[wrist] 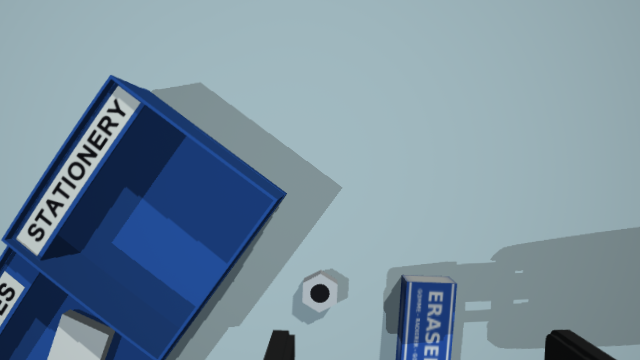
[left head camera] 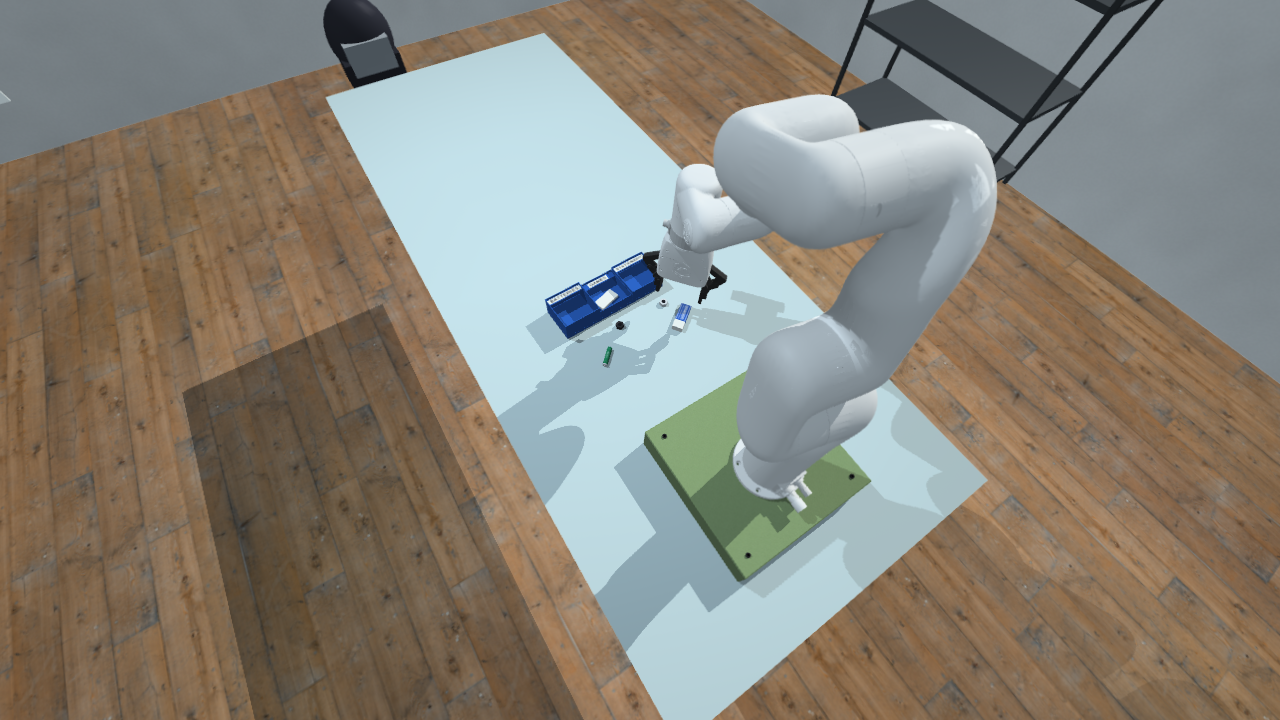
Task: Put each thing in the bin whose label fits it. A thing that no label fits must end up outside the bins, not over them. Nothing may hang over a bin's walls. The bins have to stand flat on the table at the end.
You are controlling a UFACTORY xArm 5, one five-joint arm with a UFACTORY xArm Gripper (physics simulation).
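Where they show: gripper, fingertip midpoint: (left head camera: 680, 292); arm's base, origin of the base link: (left head camera: 767, 463).
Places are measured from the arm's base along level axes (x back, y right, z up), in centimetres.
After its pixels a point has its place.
The blue bins stand in a row: batteries (left head camera: 581, 327) @[x -44.3, y -13.2, z -4.2 cm], games (left head camera: 617, 309) @[x -44.9, y -4.0, z -4.9 cm] (wrist: 50, 295) @[x -51.3, y -3.0, z -4.9 cm] and stationery (left head camera: 637, 282) @[x -49.0, y 3.8, z -4.9 cm] (wrist: 200, 175) @[x -49.2, y 6.5, z -4.9 cm]. A white block (left head camera: 606, 299) @[x -47.9, y -5.0, z -4.2 cm] (wrist: 77, 340) @[x -48.7, y -3.4, z -4.2 cm] is in the games bin; whether it lies flat is unclear. The stationery bin looks empty. My gripper (left head camera: 682, 293) @[x -38.1, y 7.3, z 1.2 cm] (wrist: 420, 345) @[x -38.1, y 7.3, z 1.2 cm] is open and empty, above the blue and white eraser (left head camera: 682, 317) @[x -35.4, y 6.8, z -4.3 cm] (wrist: 427, 320) @[x -36.9, y 8.1, z -4.3 cm], with one finger to each side of it in the wrist view. A pale hex nut (left head camera: 664, 306) @[x -40.5, y 5.6, z -5.5 cm] (wrist: 320, 307) @[x -41.0, y 5.4, z -4.8 cm] lies between eraser and bins. A small dark piece (left head camera: 619, 325) @[x -41.0, y -5.8, z -4.8 cm] and a green battery (left head camera: 607, 356) @[x -35.6, y -11.9, z -4.6 cm] lie in front of the bins.
The pale blue table (left head camera: 465, 161) @[x -107.7, y -13.9, z -5.6 cm] carries the green base plate (left head camera: 689, 447) @[x -9.7, y -10.2, z 0.1 cm] under the arm. The stationery bin's near corner is close to the nut. A dark shelf unit (left head camera: 1051, 114) stands beyond the table, and a black chair (left head camera: 353, 22) stands at its far end.
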